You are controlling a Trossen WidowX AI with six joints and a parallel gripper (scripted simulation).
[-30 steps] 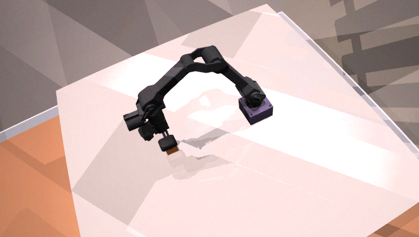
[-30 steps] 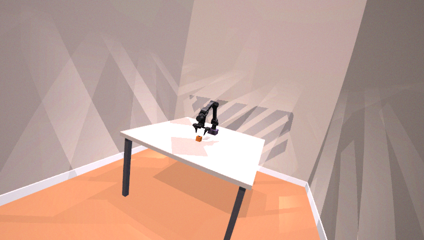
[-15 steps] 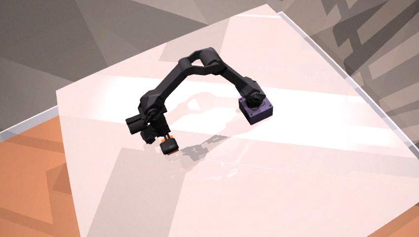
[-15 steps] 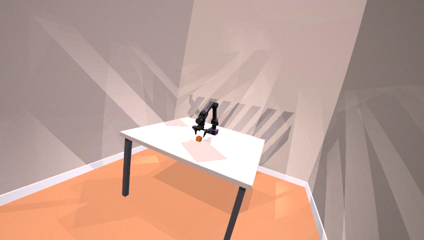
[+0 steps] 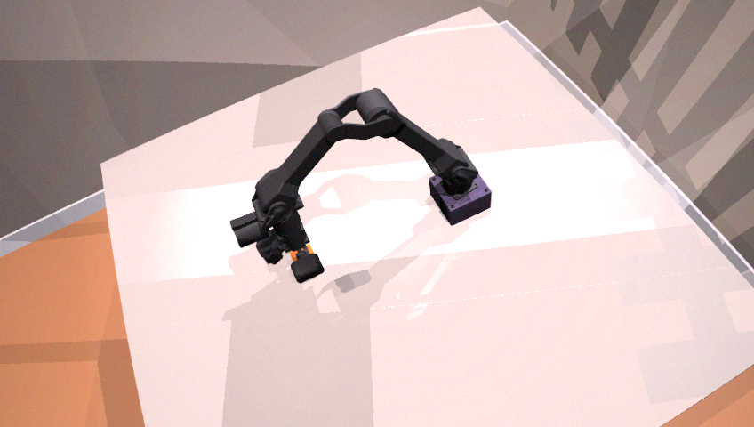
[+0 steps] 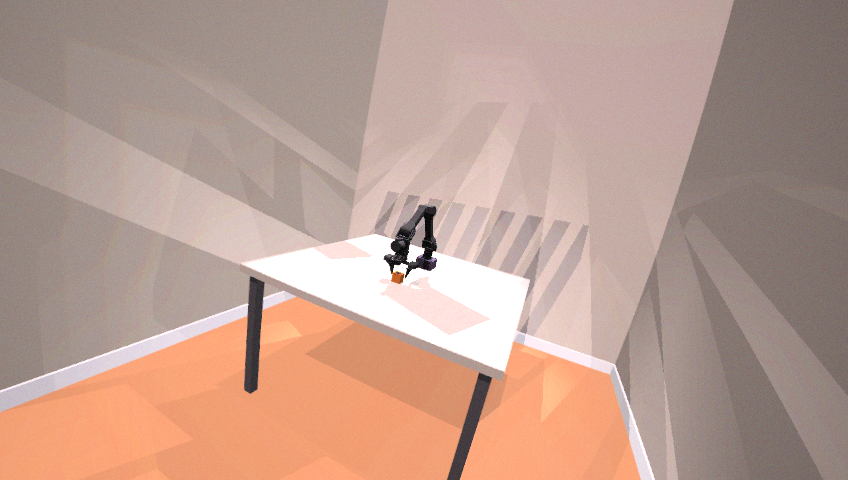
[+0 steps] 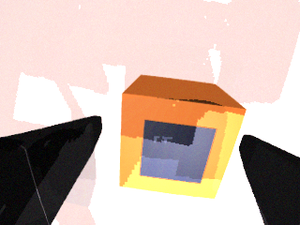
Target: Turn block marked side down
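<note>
Right now my gripper tip is 1 cm below the orange block.
</note>
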